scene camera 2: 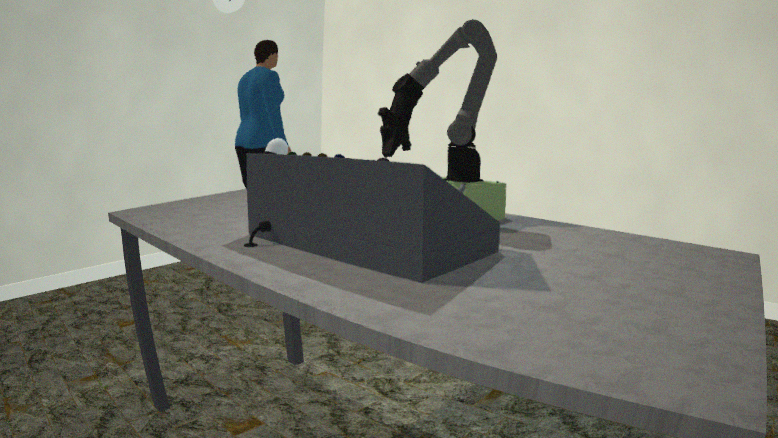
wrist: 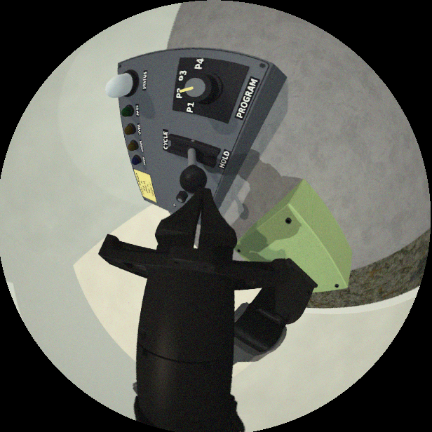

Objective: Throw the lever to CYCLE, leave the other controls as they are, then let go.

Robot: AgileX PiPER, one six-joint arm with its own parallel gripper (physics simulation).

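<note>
The lever, a grey shaft with a black ball [scene camera 2: 383,159] [wrist: 193,178], rises from its slot between the CYCLE and HOLD labels in the wrist view. The shaft meets the slot near its middle; its exact lean is hard to tell. My gripper [scene camera 2: 387,154] [wrist: 203,194] is shut, its fingertips together at the ball's lower right in the wrist view, toward the HOLD side. Nothing shows between the fingers, and contact with the ball cannot be told. The PROGRAM knob [wrist: 195,88] has its yellow pointer toward P2. A small black toggle [wrist: 181,196] sits near the ball.
The grey console [scene camera 2: 332,212] [wrist: 155,117] stands on the table [scene camera 2: 626,304]. It carries a white STATUS dome [scene camera 2: 277,145] [wrist: 119,85], several small lamps and a yellow label [wrist: 144,185]. A green block [scene camera 2: 492,198] [wrist: 312,232] is under the arm's base. A person [scene camera 2: 260,108] stands behind the table.
</note>
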